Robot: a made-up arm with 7 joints. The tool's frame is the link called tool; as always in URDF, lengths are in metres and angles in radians. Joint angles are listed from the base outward.
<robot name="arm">
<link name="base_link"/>
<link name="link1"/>
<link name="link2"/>
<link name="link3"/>
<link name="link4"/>
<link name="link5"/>
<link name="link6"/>
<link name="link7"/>
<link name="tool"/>
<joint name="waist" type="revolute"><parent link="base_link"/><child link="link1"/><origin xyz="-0.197 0.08 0.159" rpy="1.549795 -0.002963 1.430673"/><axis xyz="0 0 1"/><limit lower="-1.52" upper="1.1"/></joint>
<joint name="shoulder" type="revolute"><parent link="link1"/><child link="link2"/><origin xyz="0.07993 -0.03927 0.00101" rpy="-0.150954 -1.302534 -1.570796"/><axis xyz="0 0 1"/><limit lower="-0.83" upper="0.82"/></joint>
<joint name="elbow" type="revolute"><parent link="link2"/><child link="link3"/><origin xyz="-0.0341 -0.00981 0.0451" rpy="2.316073 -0.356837 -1.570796"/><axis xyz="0 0 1"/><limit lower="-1.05" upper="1.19"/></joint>
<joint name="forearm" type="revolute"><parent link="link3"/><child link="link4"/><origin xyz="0.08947 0.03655 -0.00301" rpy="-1.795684 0.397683 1.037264"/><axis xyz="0 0 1"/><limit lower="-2.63" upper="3.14"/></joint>
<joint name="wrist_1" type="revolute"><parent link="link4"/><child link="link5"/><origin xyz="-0.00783 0.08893 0.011" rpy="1.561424 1.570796 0"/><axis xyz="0 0 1"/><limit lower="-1.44" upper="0.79"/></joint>
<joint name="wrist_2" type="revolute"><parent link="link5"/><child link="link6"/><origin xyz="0.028 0.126 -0.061" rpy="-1.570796 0 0"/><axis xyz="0 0 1"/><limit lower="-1" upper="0.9"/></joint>
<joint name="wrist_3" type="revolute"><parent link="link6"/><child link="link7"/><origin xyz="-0.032 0.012 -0.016" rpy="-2.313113 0.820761 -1.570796"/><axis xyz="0 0 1"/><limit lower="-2.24" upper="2.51"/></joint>
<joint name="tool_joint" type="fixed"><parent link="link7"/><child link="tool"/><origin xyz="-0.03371 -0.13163 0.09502" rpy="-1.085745 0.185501 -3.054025"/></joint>
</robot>
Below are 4 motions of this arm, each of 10 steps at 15 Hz.
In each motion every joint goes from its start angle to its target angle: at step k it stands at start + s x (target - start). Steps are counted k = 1, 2, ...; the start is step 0. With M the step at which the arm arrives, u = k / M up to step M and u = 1 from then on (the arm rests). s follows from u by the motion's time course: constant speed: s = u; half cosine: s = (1 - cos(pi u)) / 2; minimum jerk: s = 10 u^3 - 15 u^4 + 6 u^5.
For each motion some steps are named. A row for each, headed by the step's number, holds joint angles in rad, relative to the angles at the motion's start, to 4 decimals.
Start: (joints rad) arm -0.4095 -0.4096 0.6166 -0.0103 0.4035 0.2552 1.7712
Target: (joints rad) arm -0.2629 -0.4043 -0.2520 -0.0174 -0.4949 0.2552 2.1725
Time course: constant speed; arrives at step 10
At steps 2, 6, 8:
2: 0.0293 0.0011 -0.1737 -0.0014 -0.1797 0.0000 0.0803
6: 0.0880 0.0032 -0.5212 -0.0043 -0.5390 0.0000 0.2408
8: 0.1173 0.0042 -0.6949 -0.0057 -0.7187 0.0000 0.3210

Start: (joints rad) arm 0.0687 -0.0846 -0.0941 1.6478 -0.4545 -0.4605 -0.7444
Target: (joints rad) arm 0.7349 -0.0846 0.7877 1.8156 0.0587 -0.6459 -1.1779
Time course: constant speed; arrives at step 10
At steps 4, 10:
4: 0.2665 0.0000 0.3527 0.0671 0.2053 -0.0742 -0.1734
10: 0.6662 0.0000 0.8818 0.1678 0.5132 -0.1854 -0.4335

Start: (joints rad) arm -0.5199 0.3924 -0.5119 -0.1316 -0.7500 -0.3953 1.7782
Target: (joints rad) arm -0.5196 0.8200 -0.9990 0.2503 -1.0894 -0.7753 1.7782
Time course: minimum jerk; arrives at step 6
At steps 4, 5, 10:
4: 0.0002 0.3379 -0.3849 0.3017 -0.2682 -0.3002 0.0000
5: 0.0003 0.4124 -0.4698 0.3683 -0.3274 -0.3665 0.0000
10: 0.0003 0.4276 -0.4871 0.3819 -0.3394 -0.3800 0.0000

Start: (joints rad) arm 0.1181 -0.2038 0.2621 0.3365 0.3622 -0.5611 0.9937
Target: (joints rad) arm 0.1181 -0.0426 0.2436 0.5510 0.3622 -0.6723 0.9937
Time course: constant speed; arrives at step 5
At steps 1, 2, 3, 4, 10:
1: 0.0000 0.0322 -0.0037 0.0429 0.0000 -0.0222 0.0000
2: 0.0000 0.0645 -0.0074 0.0858 0.0000 -0.0445 0.0000
3: 0.0000 0.0967 -0.0111 0.1287 0.0000 -0.0667 0.0000
4: 0.0000 0.1290 -0.0148 0.1716 0.0000 -0.0890 0.0000
10: 0.0000 0.1612 -0.0185 0.2145 0.0000 -0.1112 0.0000

